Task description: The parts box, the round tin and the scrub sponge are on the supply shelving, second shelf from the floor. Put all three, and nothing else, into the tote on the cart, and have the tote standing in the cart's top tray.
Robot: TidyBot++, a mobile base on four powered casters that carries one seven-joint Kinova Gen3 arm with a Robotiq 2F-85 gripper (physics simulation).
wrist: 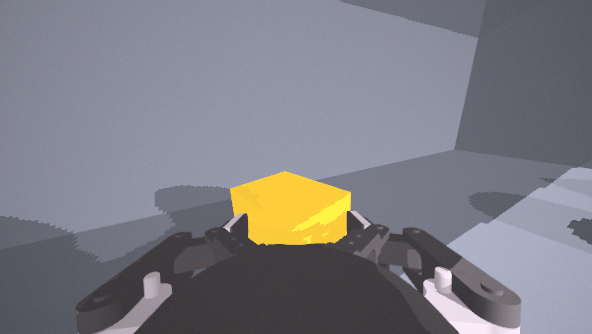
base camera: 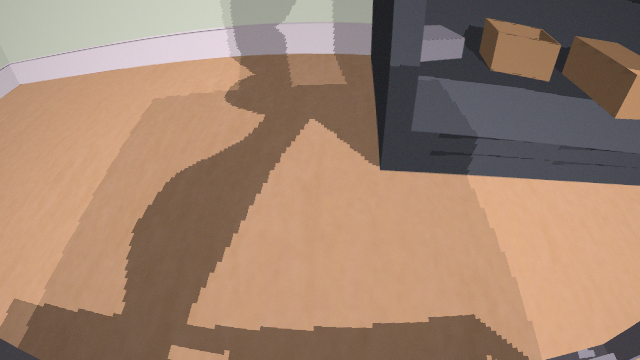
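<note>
A plain yellow block (wrist: 292,200), which could be the scrub sponge, sits on a grey shelf surface in the wrist view, its corners turned relative to the fingers. My gripper (wrist: 297,223) is open, with one fingertip at each side of the block's near part. The black gripper body hides the block's lower front, and I cannot tell whether the fingers touch it. The supply shelving (base camera: 407,35) (wrist: 530,90) stands at the right in the base view; its back and side panels show in the wrist view. The round tin, tote and cart do not show.
In the base view, a pale grey box (base camera: 442,47), an open-topped brown box (base camera: 522,57) and another brown box (base camera: 600,75) stand on the low shelf. The arm's shadow falls across the wooden floor (base camera: 350,240). A wall with a white baseboard (base camera: 125,52) runs behind.
</note>
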